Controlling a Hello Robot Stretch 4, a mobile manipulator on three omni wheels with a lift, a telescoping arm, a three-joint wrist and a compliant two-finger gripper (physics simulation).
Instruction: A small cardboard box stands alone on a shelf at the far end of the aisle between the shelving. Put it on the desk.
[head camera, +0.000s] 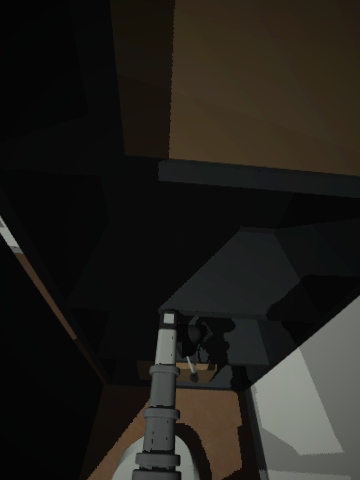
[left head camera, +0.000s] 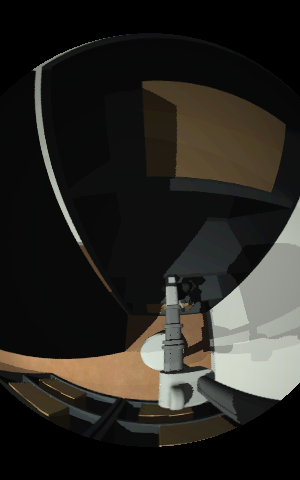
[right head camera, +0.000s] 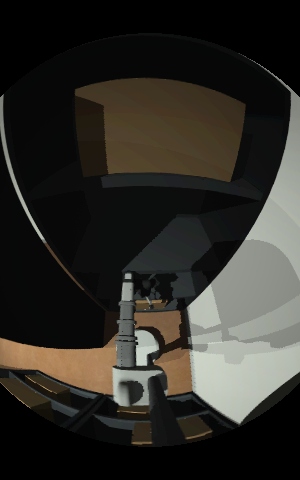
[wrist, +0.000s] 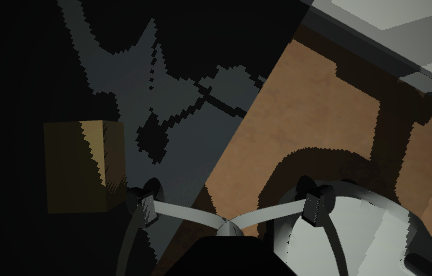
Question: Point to my gripper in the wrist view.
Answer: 228, 192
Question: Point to a small cardboard box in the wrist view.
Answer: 85, 160
